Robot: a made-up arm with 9 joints. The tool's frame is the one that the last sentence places. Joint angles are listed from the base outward.
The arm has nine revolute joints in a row. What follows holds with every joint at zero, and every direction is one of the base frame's. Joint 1 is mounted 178.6 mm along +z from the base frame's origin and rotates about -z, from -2.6 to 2.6 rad. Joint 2 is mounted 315.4 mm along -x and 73.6 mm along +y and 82.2 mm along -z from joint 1 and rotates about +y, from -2.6 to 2.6 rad. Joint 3 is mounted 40.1 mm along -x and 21.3 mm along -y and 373.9 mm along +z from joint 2 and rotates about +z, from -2.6 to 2.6 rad. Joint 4 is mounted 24.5 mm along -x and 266.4 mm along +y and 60.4 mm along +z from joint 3 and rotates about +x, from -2.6 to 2.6 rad. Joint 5 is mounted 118.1 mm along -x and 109.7 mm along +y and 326.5 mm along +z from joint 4 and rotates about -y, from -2.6 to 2.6 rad. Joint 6 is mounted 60.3 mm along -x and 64.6 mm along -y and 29.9 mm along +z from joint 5 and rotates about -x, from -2.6 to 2.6 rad. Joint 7 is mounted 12.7 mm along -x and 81 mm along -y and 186.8 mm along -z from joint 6 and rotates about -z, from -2.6 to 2.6 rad. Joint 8 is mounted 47.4 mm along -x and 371.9 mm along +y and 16.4 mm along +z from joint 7 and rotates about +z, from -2.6 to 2.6 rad. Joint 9 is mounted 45.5 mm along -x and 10.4 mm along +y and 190.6 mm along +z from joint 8 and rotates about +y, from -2.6 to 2.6 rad. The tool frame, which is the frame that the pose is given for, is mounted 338 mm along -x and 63.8 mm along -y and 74.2 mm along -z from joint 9; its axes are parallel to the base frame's.
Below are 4 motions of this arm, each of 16 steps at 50 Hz.
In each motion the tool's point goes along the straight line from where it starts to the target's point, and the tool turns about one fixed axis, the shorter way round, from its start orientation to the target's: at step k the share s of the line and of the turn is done. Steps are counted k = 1, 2, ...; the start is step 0. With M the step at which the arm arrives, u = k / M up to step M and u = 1 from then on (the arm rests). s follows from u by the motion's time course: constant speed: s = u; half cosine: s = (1 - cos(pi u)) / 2; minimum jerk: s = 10 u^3 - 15 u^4 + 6 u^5.
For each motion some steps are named. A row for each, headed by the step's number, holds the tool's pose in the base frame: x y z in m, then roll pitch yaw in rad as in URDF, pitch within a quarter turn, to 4 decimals.
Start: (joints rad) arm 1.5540 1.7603 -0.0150 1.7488 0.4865 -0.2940 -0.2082 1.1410 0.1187
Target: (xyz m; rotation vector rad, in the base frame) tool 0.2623 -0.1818 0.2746 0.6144 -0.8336 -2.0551
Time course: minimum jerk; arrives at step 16
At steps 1, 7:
1: 0.1365 -0.0818 0.4029 1.0187 0.2797 -2.0043
7: 0.1847 -0.1201 0.3538 0.9466 0.2249 -2.0665

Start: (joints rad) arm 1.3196 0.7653 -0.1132 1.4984 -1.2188 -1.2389 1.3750 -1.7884 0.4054
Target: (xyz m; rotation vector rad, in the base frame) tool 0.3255 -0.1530 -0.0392 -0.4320 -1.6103 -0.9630
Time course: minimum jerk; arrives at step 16
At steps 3, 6, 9, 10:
3: 0.5493 -0.0029 0.2157 2.6311 -0.7570 -2.9729
6: 0.4960 -0.0387 0.1550 2.4733 -0.8812 -2.9516
9: 0.4158 -0.0924 0.0637 2.1648 -1.0580 -2.8380
10: 0.3902 -0.1096 0.0346 2.0354 -1.1086 -2.7690

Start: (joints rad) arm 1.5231 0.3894 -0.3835 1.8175 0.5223 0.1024 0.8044 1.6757 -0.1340
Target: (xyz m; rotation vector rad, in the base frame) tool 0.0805 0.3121 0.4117 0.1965 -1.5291 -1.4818
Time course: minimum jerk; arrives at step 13
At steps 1, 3, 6, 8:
1: 0.1196 0.3570 0.4373 1.4217 -0.5218 -2.4617
3: 0.1165 0.3534 0.4352 1.4149 -0.5230 -2.4427
6: 0.1030 0.3379 0.4264 1.3855 -0.5272 -2.3608
8: 0.0919 0.3252 0.4192 1.3613 -0.5290 -2.2937

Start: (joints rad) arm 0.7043 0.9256 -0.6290 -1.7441 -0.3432 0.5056 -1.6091 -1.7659 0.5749
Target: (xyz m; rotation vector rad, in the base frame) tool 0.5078 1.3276 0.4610 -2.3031 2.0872 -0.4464
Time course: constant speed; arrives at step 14
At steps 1, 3, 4, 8, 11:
1: 0.7898 1.1669 0.3580 -2.9878 -0.1606 -1.7349
3: 0.7464 1.1916 0.3739 -2.9806 -0.1674 -1.6977
4: 0.7247 1.2040 0.3818 -2.9771 -0.1709 -1.6791
8: 0.6380 1.2534 0.4135 -2.9638 -0.1855 -1.6047
11: 0.5729 1.2905 0.4372 -2.9546 -0.1970 -1.5489

